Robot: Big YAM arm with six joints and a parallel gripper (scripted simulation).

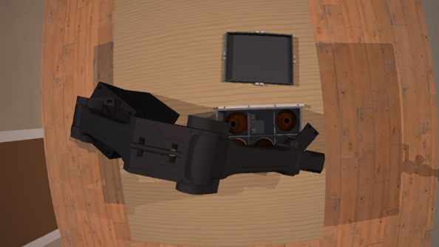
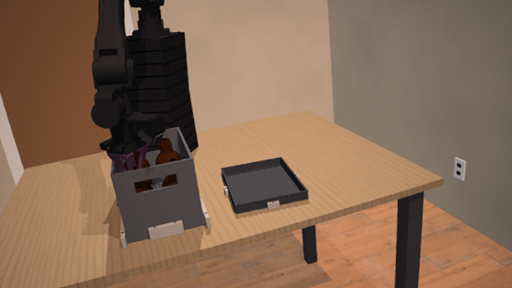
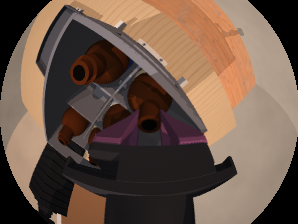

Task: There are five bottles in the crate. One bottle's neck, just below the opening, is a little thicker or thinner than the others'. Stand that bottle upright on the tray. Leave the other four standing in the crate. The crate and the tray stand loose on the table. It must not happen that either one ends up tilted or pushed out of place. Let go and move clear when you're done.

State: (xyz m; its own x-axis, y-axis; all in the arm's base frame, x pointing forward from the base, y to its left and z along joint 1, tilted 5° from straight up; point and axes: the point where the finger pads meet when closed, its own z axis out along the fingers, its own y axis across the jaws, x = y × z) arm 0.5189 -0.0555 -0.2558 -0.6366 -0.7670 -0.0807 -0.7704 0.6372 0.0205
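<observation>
Right now my hand is 90 mm past the grey crate, 70 mm above it and 40 mm to the right of it. Round my hand: dark tray 320 mm to the left, 140 mm below, 120 mm behind.
</observation>
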